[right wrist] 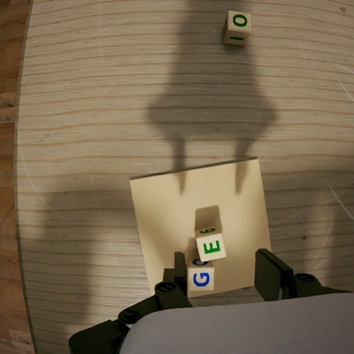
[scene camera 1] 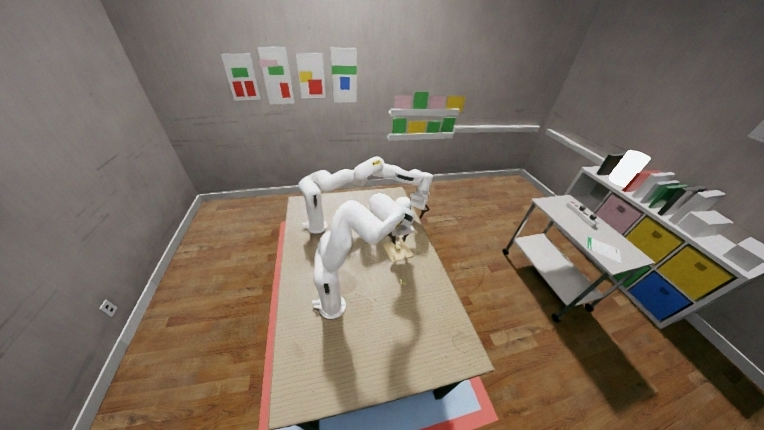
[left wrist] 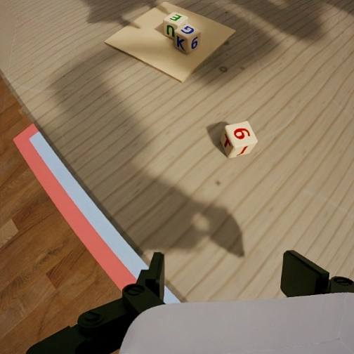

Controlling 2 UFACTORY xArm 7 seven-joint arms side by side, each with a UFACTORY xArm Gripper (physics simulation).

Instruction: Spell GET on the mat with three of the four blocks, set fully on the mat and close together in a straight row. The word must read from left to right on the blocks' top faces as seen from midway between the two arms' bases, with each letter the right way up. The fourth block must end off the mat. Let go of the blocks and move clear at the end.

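Note:
The E block (left wrist: 175, 24) (right wrist: 210, 245), green E up, and the G block (left wrist: 187, 39) (right wrist: 200, 275), blue G up, sit close together on the mat (scene camera 1: 399, 256) (left wrist: 170, 67) (right wrist: 160, 215); E looks slightly offset and turned relative to G. A red-lettered block (left wrist: 239, 139) lies off the mat, 6 up, with what looks like a T on one side. A green-lettered block (scene camera 1: 403, 281) (right wrist: 238, 27) lies off the mat, O up. My right gripper (scene camera 1: 402, 236) (right wrist: 219, 269) is open above the mat blocks, holding nothing. My left gripper (scene camera 1: 422, 208) (left wrist: 224, 271) is open and empty, high near the table edge.
The wooden table (scene camera 1: 374, 341) carries both arms, whose shadows fall across it and the mat. The right arm hangs close to the left arm's forearm in the scene view. A grey trolley (scene camera 1: 633, 262) and a shelf unit (scene camera 1: 745, 277) stand beyond the table at the right.

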